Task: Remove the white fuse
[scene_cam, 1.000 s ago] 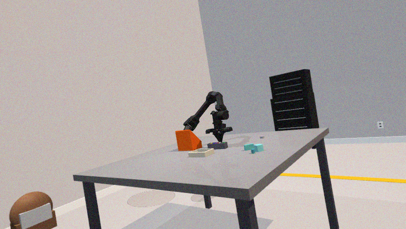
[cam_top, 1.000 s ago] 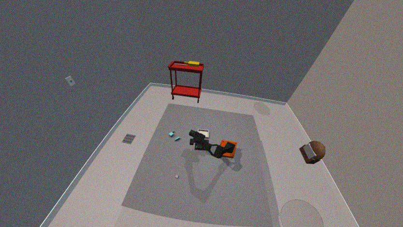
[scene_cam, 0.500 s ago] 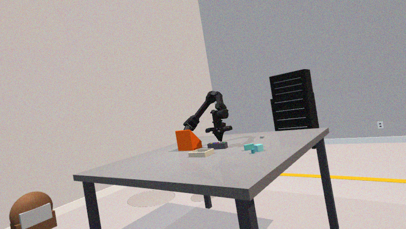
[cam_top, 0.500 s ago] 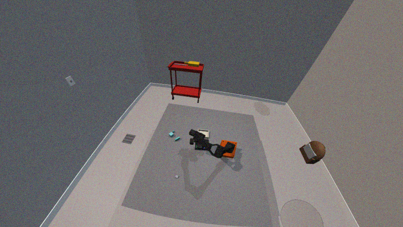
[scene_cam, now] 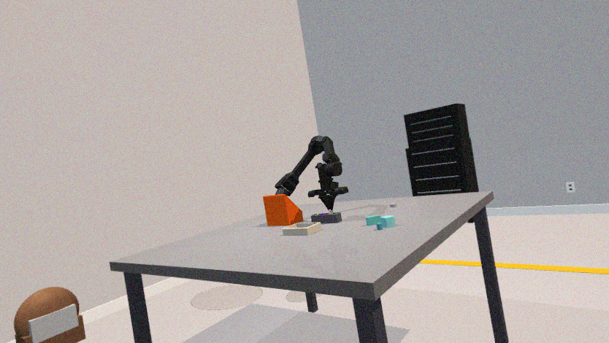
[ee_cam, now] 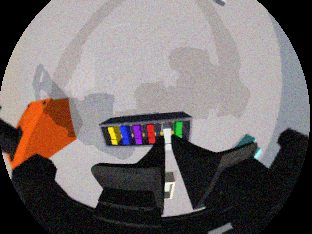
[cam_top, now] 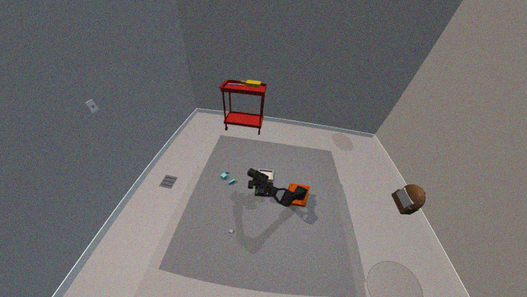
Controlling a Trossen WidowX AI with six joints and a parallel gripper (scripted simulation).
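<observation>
My gripper tip is now 190 mm to the left of the shallow beige tray and 50 mm above it. Round my gripper tip: white fuse 10 mm below.
</observation>
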